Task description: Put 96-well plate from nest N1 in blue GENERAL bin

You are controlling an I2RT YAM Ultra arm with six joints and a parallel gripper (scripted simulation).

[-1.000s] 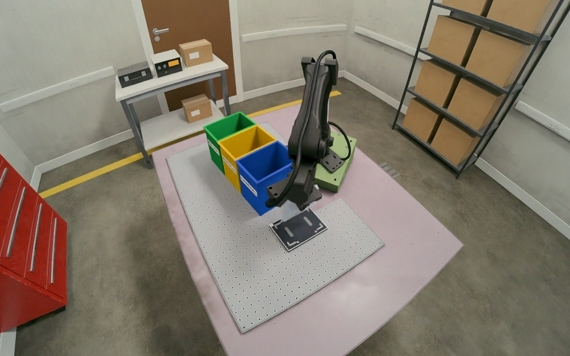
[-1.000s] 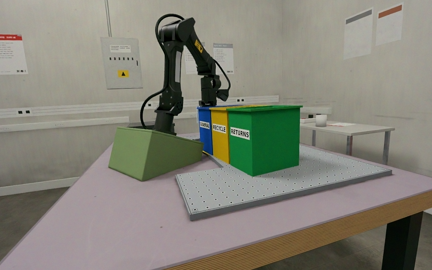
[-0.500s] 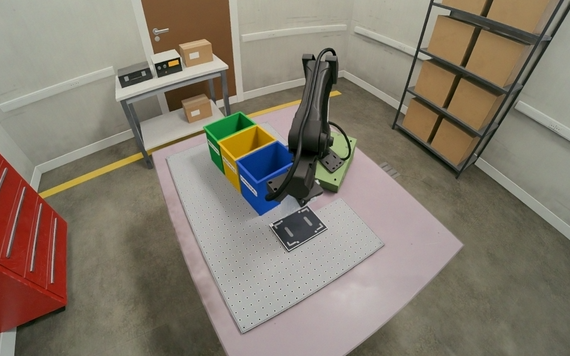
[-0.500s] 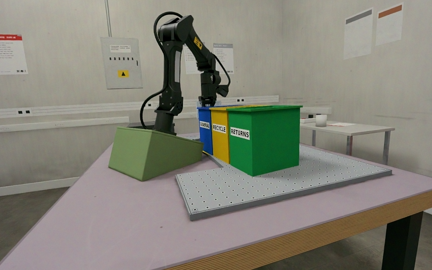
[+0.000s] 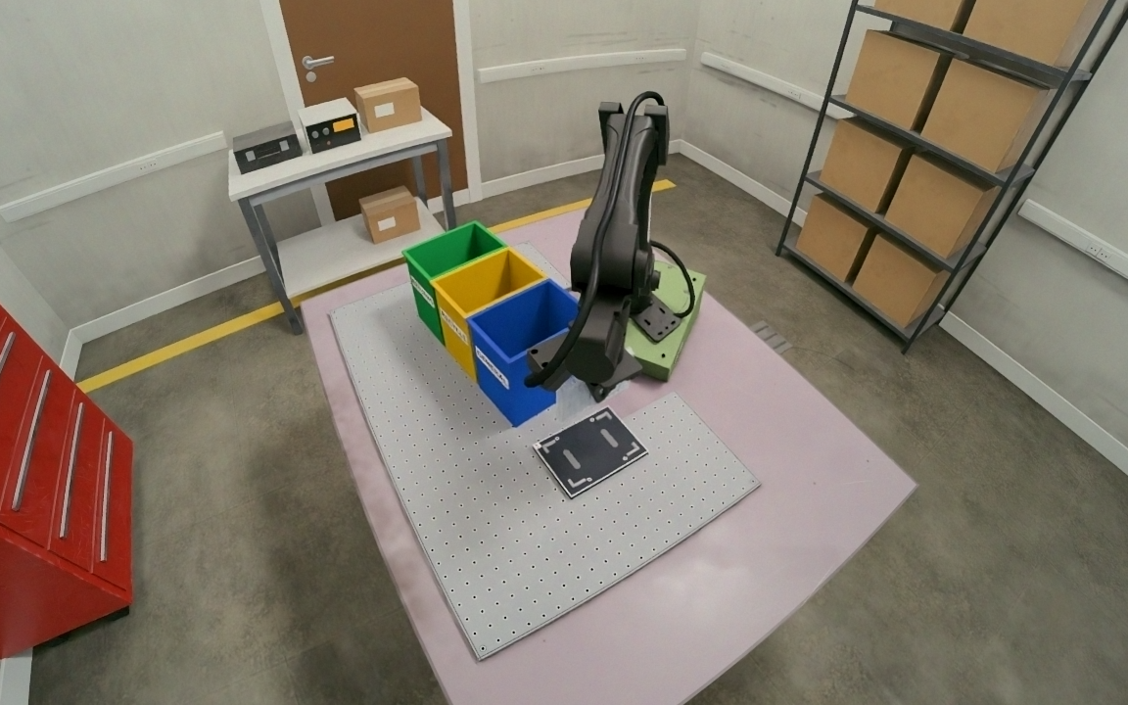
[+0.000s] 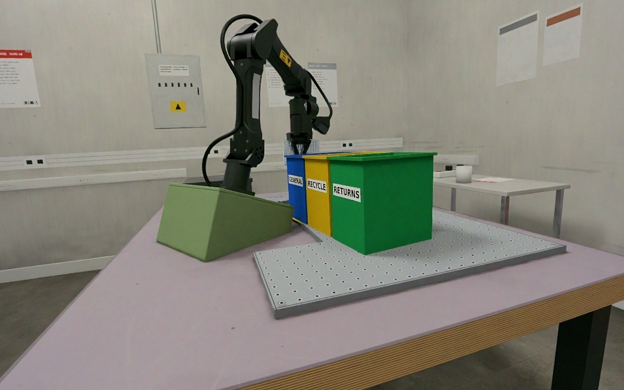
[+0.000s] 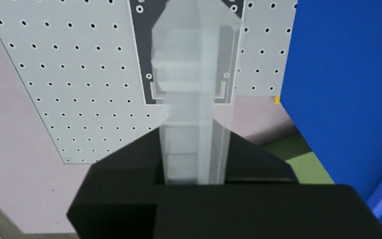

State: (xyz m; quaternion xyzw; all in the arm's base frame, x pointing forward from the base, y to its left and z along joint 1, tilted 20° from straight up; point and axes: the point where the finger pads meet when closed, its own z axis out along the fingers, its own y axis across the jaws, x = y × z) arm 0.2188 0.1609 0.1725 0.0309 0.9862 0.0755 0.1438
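Right now the blue general bin is 180 mm to the right of my hand and 70 mm below it. Also, from my hand: yellow recycle bin (310 mm to the right, 70 mm below, 10 mm ahead); 96-well plate (20 mm above, 10 mm ahead); plate nest N1 (150 mm below).
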